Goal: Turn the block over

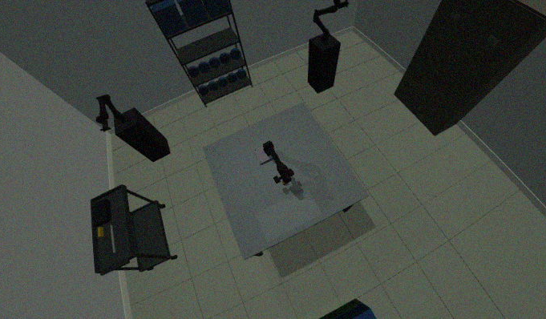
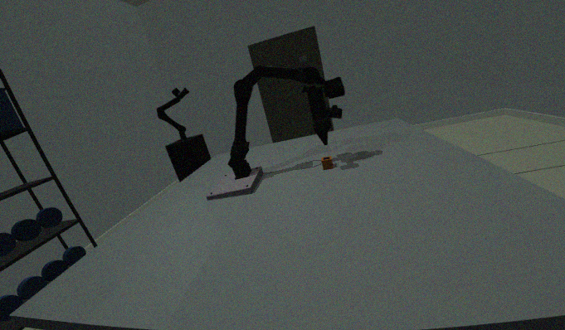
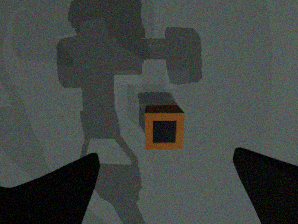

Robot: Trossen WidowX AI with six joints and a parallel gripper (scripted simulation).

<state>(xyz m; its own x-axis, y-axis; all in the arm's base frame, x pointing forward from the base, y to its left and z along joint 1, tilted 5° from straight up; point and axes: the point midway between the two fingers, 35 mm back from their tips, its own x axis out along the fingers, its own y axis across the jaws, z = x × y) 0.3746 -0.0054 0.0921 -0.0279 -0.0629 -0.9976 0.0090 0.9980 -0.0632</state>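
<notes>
Right now my gripper tip is 8 cm above the orange block and 1 cm past it.
</notes>
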